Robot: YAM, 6 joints.
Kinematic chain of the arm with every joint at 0, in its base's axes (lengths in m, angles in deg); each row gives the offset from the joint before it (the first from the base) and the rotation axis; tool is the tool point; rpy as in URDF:
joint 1: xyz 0 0 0.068 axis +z
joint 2: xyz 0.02 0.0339 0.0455 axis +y
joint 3: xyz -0.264 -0.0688 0 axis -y
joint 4: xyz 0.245 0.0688 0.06 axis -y
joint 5: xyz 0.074 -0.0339 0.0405 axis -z
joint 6: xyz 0.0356 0 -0.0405 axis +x
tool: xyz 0 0 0 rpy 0 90 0
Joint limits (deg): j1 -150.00..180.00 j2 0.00..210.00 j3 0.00..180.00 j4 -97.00..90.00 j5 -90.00..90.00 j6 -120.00..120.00
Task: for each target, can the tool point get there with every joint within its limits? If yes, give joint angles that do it. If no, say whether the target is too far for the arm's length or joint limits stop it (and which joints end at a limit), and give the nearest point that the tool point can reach.
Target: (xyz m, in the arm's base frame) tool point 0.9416 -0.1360 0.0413
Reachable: no: too far | nearest point 0.6374 -0.0921 0.0651 | short by 0.308 m
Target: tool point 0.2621 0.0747 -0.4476
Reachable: no: joint limits stop it (at a limit: joint 2) | nearest point 0.2585 0.0737 -0.3798 | short by 0.068 m
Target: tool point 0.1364 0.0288 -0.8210
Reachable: no: too far | nearest point 0.1955 0.0413 -0.3770 | short by 0.448 m
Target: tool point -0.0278 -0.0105 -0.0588
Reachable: yes | joints 61.85 178.02 15.22 12.68 -33.39 26.04
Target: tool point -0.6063 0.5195 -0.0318
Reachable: no: too far | nearest point -0.4824 0.4133 -0.0013 | short by 0.166 m
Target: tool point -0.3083 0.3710 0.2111
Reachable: yes | joints 133.63 128.81 107.52 -37.34 67.07 66.29
